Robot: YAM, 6 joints.
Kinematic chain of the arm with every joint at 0, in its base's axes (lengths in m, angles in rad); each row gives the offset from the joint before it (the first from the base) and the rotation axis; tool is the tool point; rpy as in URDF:
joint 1: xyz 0 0 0.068 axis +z
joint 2: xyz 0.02 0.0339 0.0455 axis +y
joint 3: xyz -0.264 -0.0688 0 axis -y
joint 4: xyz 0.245 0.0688 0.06 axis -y
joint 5: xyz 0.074 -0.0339 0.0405 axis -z
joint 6: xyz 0.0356 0 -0.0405 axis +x
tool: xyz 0 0 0 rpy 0 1.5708 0
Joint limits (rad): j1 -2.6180..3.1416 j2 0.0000..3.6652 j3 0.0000..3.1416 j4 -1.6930..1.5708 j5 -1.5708..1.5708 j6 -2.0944..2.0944
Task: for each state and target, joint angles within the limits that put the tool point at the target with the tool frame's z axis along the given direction. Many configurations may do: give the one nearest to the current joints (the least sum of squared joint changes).
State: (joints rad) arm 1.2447 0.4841 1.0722 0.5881 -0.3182 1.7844
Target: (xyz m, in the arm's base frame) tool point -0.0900 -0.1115 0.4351 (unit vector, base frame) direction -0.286 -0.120 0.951
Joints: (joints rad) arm 0.9309 0.0021 0.7897 1.0569 -0.1584 1.7844
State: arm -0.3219 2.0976 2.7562 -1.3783 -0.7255 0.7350
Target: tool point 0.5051 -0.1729 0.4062 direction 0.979 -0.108 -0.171
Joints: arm -0.3451 2.6040 3.1395 -0.7122 -0.2317 0.7350
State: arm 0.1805 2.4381 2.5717 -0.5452 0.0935 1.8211
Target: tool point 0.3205 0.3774 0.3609 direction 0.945 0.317 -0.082
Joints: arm 0.9062 2.0437 1.8930 0.0525 0.5803 1.8211
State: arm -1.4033 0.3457 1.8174 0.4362 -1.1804 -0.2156
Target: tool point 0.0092 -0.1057 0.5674 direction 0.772 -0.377 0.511
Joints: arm -1.7665 0.9435 1.3600 0.7484 -0.9807 -0.2156
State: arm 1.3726 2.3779 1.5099 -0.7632 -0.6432 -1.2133
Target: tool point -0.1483 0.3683 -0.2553 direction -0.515 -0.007 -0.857
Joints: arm 1.9098 3.2625 1.8367 0.0449 -0.5099 -1.2133
